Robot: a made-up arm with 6 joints. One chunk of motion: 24 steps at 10 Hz.
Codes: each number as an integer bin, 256 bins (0 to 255) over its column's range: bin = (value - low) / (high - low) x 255, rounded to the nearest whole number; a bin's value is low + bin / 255 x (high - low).
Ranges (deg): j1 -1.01..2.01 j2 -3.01..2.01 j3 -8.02..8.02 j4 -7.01..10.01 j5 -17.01..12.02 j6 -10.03..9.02
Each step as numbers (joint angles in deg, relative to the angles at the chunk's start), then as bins.
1 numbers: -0.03 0.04 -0.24 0.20 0.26 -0.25
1 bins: 83 155 124 108 152 131
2 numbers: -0.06 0.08 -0.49 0.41 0.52 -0.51
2 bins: 80 157 120 111 154 127
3 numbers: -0.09 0.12 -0.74 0.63 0.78 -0.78
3 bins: 78 159 116 114 156 124
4 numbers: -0.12 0.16 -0.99 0.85 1.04 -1.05
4 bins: 75 161 112 118 159 120
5 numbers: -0.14 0.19 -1.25 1.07 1.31 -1.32
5 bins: 73 163 108 121 161 117
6 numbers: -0.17 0.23 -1.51 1.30 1.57 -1.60
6 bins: 71 165 103 125 163 113
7 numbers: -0.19 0.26 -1.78 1.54 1.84 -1.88
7 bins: 69 166 99 128 166 109
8 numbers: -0.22 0.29 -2.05 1.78 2.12 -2.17
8 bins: 67 168 95 132 168 105
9 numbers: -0.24 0.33 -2.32 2.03 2.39 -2.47
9 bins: 65 170 91 135 170 101
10 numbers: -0.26 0.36 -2.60 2.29 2.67 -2.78
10 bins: 63 171 86 139 173 97
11 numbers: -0.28 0.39 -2.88 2.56 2.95 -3.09
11 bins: 62 173 82 143 175 93
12 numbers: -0.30 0.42 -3.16 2.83 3.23 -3.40
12 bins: 60 174 77 147 178 89
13 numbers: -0.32 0.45 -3.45 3.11 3.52 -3.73
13 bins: 58 176 73 152 180 84
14 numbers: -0.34 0.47 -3.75 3.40 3.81 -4.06
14 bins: 57 177 68 156 183 80
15 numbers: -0.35 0.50 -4.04 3.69 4.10 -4.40
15 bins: 56 178 63 160 185 75
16 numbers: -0.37 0.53 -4.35 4.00 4.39 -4.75
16 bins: 54 180 58 165 188 71
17 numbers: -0.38 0.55 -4.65 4.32 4.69 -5.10
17 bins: 53 181 54 170 191 66
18 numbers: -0.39 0.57 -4.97 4.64 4.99 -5.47
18 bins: 52 182 48 175 193 61
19 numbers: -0.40 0.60 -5.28 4.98 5.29 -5.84
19 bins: 52 183 44 180 196 56
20 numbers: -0.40 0.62 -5.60 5.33 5.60 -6.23
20 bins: 52 184 38 185 199 51
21 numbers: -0.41 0.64 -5.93 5.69 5.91 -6.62
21 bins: 51 185 33 190 201 46
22 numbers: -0.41 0.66 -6.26 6.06 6.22 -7.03
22 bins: 51 186 28 196 204 40
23 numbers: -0.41 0.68 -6.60 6.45 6.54 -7.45
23 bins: 51 187 23 202 207 35
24 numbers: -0.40 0.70 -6.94 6.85 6.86 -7.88
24 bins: 52 188 17 208 210 29
